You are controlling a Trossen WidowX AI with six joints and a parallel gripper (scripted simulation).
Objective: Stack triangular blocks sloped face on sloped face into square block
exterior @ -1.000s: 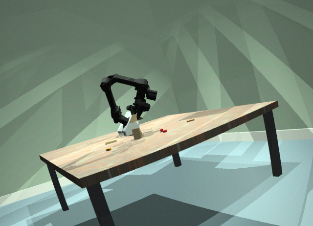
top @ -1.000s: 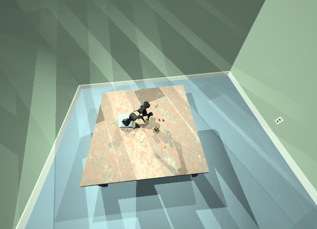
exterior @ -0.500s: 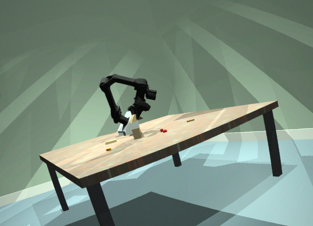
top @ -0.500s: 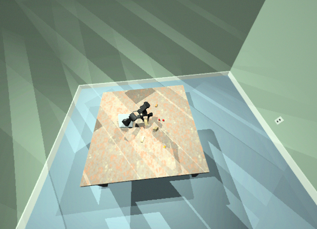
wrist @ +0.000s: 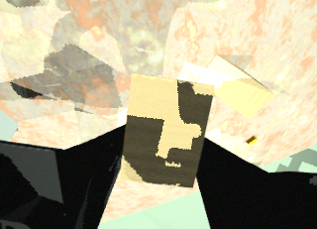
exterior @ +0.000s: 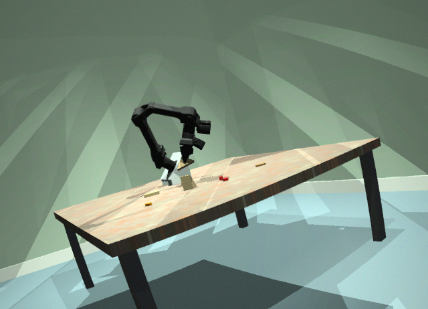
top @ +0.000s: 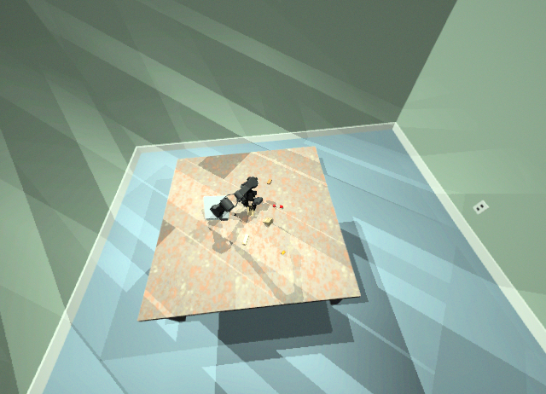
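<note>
Now: gripper tip 110 mm short of the pale wooden triangular block, 90 mm above it and 70 mm to the left of it. Round my gripper tip: flat tan stick (170 mm to the right, 90 mm below, 70 mm behind); then small orange cube (310 mm to the right, 170 mm ahead, 100 mm below).
</note>
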